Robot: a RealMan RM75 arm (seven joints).
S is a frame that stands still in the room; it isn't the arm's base.
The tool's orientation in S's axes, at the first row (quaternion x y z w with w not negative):
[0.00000 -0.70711 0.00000 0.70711]
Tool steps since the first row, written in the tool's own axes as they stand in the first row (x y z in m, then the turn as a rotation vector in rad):
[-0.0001 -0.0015 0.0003 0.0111 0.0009 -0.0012]
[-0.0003 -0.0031 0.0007 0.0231 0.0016 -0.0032]
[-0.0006 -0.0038 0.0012 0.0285 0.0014 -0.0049]
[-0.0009 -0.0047 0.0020 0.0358 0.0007 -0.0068]
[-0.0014 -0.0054 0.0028 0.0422 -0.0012 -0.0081]
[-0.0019 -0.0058 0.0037 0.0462 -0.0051 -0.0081]
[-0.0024 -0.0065 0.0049 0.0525 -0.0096 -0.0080]
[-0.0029 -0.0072 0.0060 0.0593 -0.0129 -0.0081]
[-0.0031 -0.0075 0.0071 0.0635 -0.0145 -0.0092]
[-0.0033 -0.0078 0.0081 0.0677 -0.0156 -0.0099]
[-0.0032 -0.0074 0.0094 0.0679 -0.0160 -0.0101]
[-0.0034 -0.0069 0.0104 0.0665 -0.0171 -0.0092]
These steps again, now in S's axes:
[-0.0003 -0.0015 -0.0001 0.0012 0.0009 0.0111]
[-0.0007 -0.0031 -0.0003 0.0032 0.0016 0.0231]
[-0.0012 -0.0038 -0.0006 0.0049 0.0014 0.0285]
[-0.0020 -0.0047 -0.0009 0.0068 0.0007 0.0358]
[-0.0028 -0.0054 -0.0014 0.0081 -0.0012 0.0422]
[-0.0037 -0.0058 -0.0019 0.0081 -0.0051 0.0462]
[-0.0049 -0.0065 -0.0024 0.0080 -0.0096 0.0525]
[-0.0060 -0.0072 -0.0029 0.0081 -0.0129 0.0593]
[-0.0071 -0.0075 -0.0031 0.0092 -0.0145 0.0635]
[-0.0081 -0.0078 -0.0033 0.0099 -0.0156 0.0677]
[-0.0094 -0.0074 -0.0032 0.0101 -0.0160 0.0679]
[-0.0104 -0.0069 -0.0034 0.0092 -0.0171 0.0665]

